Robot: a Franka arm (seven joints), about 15 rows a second.
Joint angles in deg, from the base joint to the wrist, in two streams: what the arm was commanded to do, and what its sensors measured. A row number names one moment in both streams.
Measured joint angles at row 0: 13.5 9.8 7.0 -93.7 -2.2 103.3 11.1
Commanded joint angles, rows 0 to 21: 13.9 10.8 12.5 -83.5 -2.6 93.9 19.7; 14.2 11.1 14.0 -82.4 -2.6 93.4 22.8; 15.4 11.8 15.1 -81.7 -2.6 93.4 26.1; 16.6 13.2 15.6 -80.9 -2.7 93.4 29.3; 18.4 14.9 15.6 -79.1 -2.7 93.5 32.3; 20.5 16.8 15.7 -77.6 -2.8 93.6 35.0; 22.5 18.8 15.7 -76.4 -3.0 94.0 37.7; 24.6 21.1 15.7 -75.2 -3.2 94.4 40.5; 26.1 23.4 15.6 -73.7 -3.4 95.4 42.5; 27.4 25.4 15.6 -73.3 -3.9 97.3 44.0; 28.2 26.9 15.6 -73.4 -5.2 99.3 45.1; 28.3 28.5 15.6 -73.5 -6.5 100.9 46.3; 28.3 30.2 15.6 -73.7 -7.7 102.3 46.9; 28.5 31.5 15.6 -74.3 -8.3 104.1 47.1; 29.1 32.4 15.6 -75.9 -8.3 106.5 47.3; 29.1 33.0 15.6 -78.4 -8.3 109.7 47.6; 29.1 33.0 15.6 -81.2 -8.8 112.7 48.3; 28.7 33.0 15.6 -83.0 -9.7 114.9 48.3; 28.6 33.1 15.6 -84.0 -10.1 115.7 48.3; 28.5 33.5 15.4 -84.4 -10.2 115.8 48.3; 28.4 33.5 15.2 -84.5 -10.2 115.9 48.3; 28.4 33.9 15.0 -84.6 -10.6 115.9 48.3
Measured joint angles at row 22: 28.3 35.0 15.5 -83.6 -8.9 115.4 46.5
